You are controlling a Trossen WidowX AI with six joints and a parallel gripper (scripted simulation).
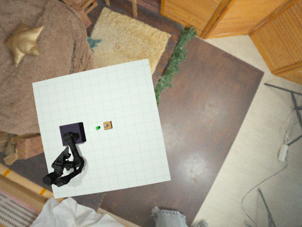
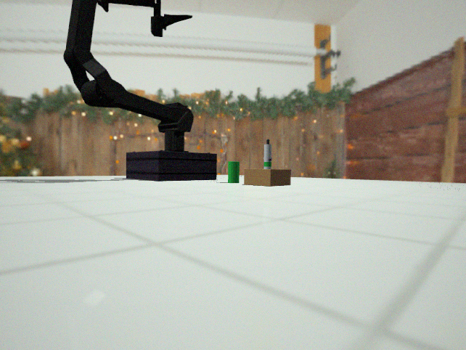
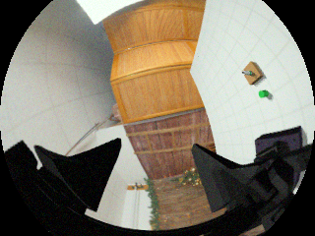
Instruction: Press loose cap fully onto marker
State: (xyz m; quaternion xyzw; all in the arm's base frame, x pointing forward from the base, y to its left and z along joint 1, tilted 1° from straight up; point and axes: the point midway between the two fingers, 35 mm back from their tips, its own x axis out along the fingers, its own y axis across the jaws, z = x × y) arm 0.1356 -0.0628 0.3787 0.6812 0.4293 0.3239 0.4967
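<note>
My gripper tip is now 430 mm above the green cap, 100 mm to the right of it and 50 mm short of it. From my gripper tip the other things lie so: brown holder block 440 mm below, 150 mm ahead, 110 mm to the left.
</note>
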